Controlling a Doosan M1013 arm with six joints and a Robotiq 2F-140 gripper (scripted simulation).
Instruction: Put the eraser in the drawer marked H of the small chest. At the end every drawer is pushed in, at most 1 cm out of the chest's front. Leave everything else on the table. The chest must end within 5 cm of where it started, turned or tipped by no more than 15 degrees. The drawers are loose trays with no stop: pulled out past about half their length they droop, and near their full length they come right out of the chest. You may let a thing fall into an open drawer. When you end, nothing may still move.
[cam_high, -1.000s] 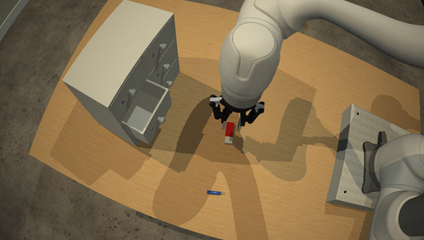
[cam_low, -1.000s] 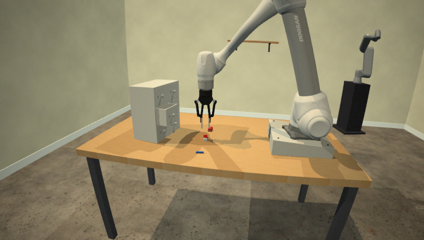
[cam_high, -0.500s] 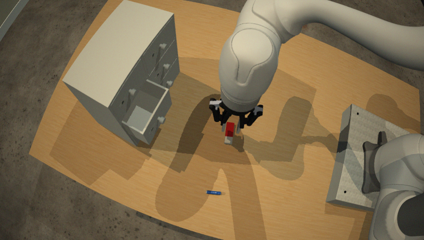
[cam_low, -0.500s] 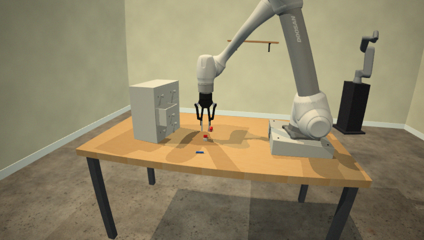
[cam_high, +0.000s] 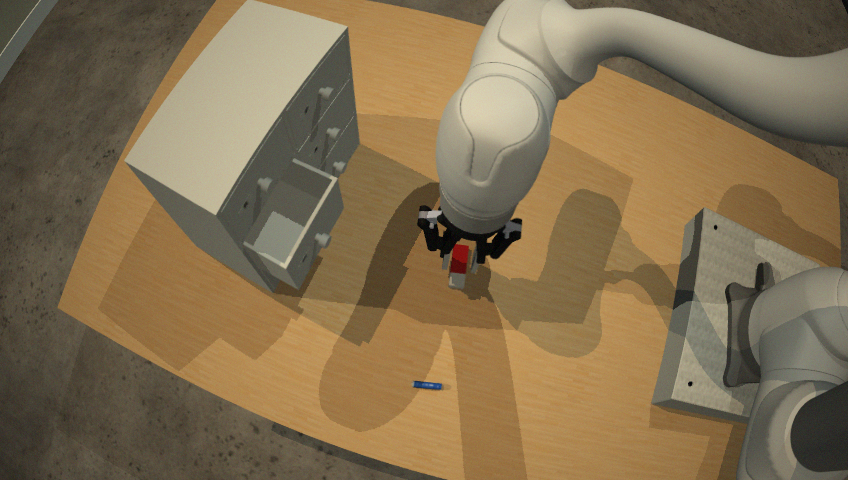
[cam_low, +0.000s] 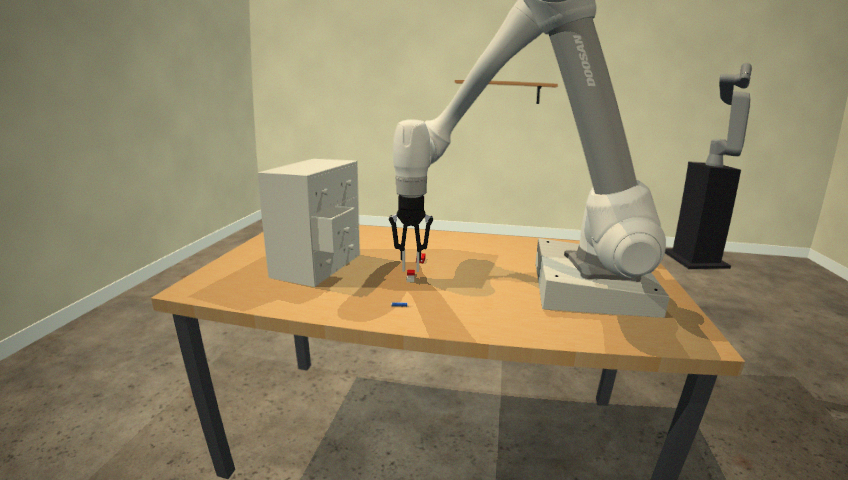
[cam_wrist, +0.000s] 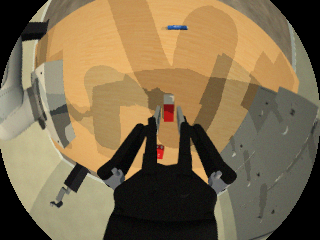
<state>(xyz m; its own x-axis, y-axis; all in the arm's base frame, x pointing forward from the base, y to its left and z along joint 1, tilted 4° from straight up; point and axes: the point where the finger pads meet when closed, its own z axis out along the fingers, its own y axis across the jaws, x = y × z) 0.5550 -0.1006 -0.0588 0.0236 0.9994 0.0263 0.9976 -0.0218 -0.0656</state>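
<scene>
Now: the eraser 1 cm to the left of my hand and 5 cm below it. The rest, counted from my hand: thin blue pen: 3 cm ahead, 19 cm to the left, 5 cm below.
</scene>
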